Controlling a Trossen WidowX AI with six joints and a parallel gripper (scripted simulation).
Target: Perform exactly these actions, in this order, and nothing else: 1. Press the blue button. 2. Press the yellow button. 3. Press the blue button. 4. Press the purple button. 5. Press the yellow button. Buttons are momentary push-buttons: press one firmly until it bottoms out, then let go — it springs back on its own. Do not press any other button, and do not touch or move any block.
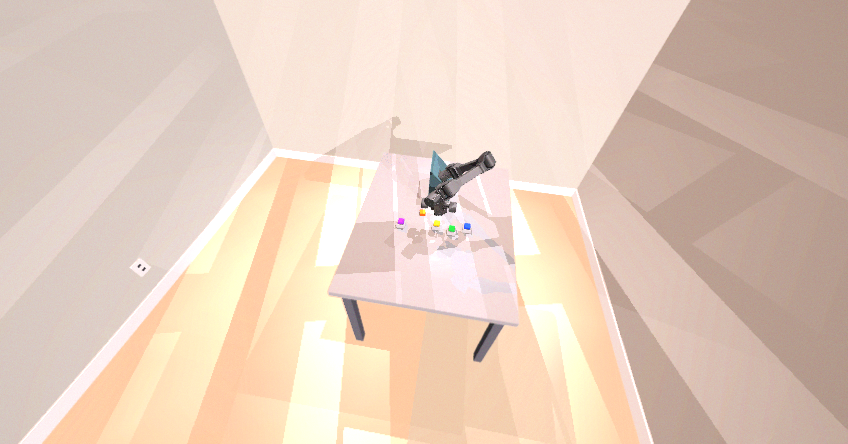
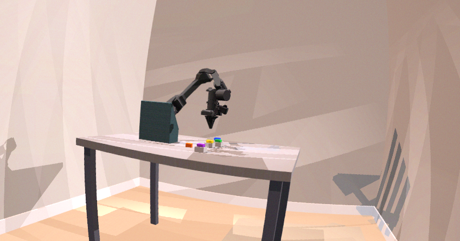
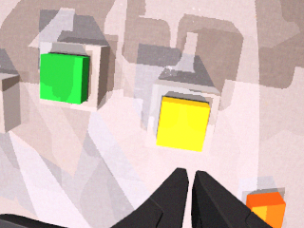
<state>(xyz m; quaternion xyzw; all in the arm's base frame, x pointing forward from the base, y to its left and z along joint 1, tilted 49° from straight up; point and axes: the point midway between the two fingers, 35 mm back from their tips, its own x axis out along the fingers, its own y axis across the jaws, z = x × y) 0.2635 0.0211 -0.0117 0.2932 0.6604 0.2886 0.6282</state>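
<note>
Now: gripper tip 17 cm to the right of the blue button, 7 cm above it and 1 cm past it. The rest, counted from my gripper tip: orange block 9 cm to the right, 9 cm below, 9 cm behind; then green button 9 cm to the left, 7 cm below, 2 cm ahead; then yellow button 7 cm below.
</note>
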